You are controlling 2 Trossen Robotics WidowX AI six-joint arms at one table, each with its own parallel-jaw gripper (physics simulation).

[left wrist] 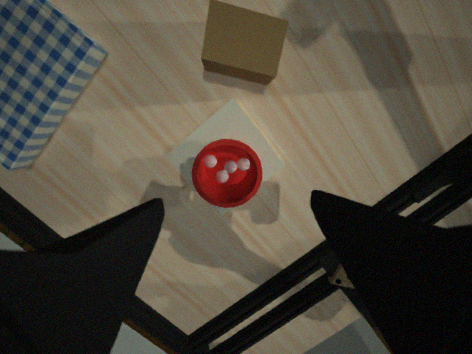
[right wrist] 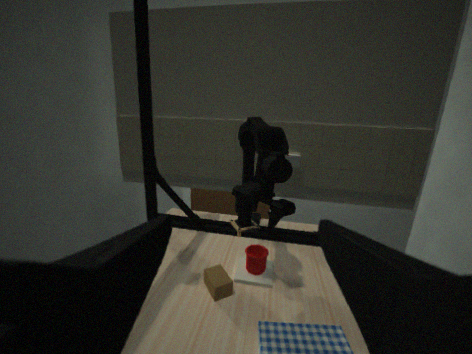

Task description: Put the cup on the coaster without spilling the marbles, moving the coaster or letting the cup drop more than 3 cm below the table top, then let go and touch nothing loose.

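Places are measured from the left arm's base along level axes (x down, y right, z back), in metres.
Pixels of known places: left gripper, between the fingertips: (left wrist: 237,201) (right wrist: 256,226); right gripper, between the fingertips: (right wrist: 245,225); left arm's base, origin of its link: (right wrist: 244,223).
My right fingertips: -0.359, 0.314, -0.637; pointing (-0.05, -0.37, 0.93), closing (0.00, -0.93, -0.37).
Ahead of a thing's pixels: the offset from my right fingertips to its top centre, as dx, dy, dz.
The red cup {+0.312, -0.234, +0.382} (left wrist: 227,195) (right wrist: 256,261) stands upright on the pale square coaster {+0.376, -0.231, +0.382} (left wrist: 232,119) (right wrist: 245,279). Several pale marbles {+0.353, -0.235, +0.387} (left wrist: 230,167) lie inside the cup, seen from above in the left wrist view. My left gripper (left wrist: 237,201) (right wrist: 256,226) is open and empty. It is raised above the cup and apart from it, with its fingertips wide on both sides in the left wrist view. My right gripper is open and empty, well back from the cup, its fingers at the two sides of the right wrist view.
A brown block {+0.345, -0.107, +0.360} (left wrist: 245,42) (right wrist: 218,282) lies on the table near the coaster. A blue-and-white checked item {+0.363, -0.210, +0.123} (left wrist: 40,75) (right wrist: 302,337) lies beyond it to one side. A black frame post (right wrist: 145,110) and crossbar rise at the far end of the table.
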